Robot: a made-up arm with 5 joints.
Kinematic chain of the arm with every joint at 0, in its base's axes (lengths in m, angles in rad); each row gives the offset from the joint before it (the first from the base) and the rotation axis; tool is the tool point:
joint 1: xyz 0 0 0.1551 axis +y
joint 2: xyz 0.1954 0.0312 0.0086 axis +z
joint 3: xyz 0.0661 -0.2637 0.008 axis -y
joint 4: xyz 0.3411 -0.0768 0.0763 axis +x
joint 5: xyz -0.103 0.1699 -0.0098 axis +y
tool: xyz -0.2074 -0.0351 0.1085
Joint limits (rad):
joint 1: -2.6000..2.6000
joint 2: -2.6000..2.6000
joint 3: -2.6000..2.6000
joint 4: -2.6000..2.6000
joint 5: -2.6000..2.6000
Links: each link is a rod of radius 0.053 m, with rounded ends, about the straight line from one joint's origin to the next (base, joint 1, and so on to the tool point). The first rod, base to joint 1, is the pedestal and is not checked.
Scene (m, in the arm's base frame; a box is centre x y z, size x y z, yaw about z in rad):
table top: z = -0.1
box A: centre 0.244 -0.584 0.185 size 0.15 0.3 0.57 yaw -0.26
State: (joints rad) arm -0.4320 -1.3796 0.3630 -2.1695 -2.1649
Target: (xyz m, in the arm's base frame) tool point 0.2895 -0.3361 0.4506
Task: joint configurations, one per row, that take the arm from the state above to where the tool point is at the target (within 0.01 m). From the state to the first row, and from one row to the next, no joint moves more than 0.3 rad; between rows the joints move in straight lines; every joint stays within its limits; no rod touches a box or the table.
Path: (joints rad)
1: -0.7082 -1.1438 0.3971 -1.9399 -2.2596
2: -0.9844 -0.9079 0.4312 -1.7103 -2.3544
3: -1.2606 -0.6721 0.4653 -1.4807 -2.4491
4: -1.5368 -0.4363 0.4993 -1.2512 -2.5438
5: -1.3976 -0.2105 0.3381 -1.1070 -2.5579
6: -1.2584 0.0153 0.1768 -0.9627 -2.5719
7: -1.1192 0.2411 0.0155 -0.8185 -2.5860
8: -0.9799 0.4669 -0.1457 -0.6743 -2.6000
9: -0.9794 0.3185 0.0217 -0.6449 -2.3296
10: -0.9788 0.1701 0.1890 -0.6154 -2.0592
11: -0.9782 0.0216 0.3564 -0.5859 -1.7888
12: -0.9776 -0.1268 0.5238 -0.5565 -1.5184

